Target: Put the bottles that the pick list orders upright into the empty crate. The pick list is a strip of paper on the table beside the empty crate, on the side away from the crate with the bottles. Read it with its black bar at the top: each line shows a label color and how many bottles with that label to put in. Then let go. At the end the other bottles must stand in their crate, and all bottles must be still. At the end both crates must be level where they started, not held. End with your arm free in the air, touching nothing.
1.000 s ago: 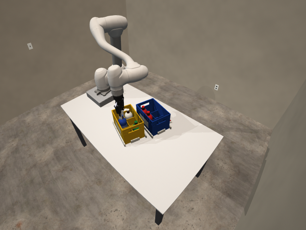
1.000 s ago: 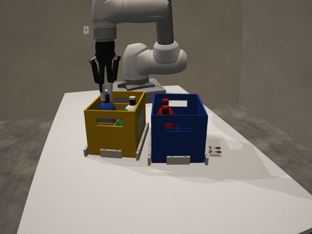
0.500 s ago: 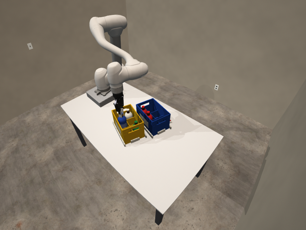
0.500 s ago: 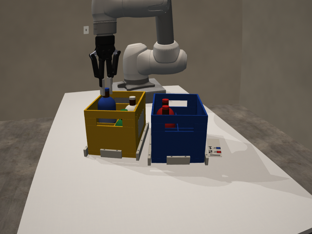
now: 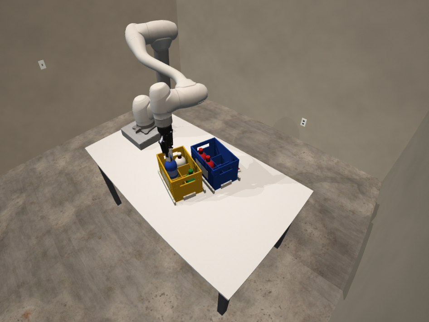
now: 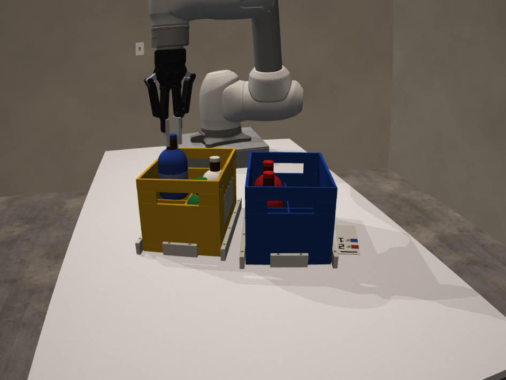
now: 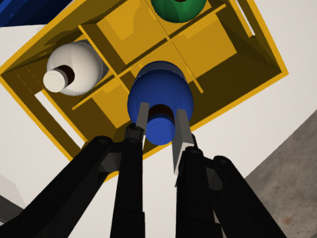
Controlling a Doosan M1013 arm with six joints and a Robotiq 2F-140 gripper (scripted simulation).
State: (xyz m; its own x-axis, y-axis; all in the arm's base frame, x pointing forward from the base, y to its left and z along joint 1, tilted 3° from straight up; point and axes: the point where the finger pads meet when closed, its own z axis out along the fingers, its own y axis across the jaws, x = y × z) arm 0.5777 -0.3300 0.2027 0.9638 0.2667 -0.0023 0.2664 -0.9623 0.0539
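Now: the blue bottle 80 mm below my hand. From my hand the other things lie so: white-label bottle (160 mm below, 120 mm to the left, 30 mm behind); yellow crate (170 mm below, 40 mm to the left, 20 mm ahead); green bottle (160 mm below, 120 mm ahead, 30 mm to the left).
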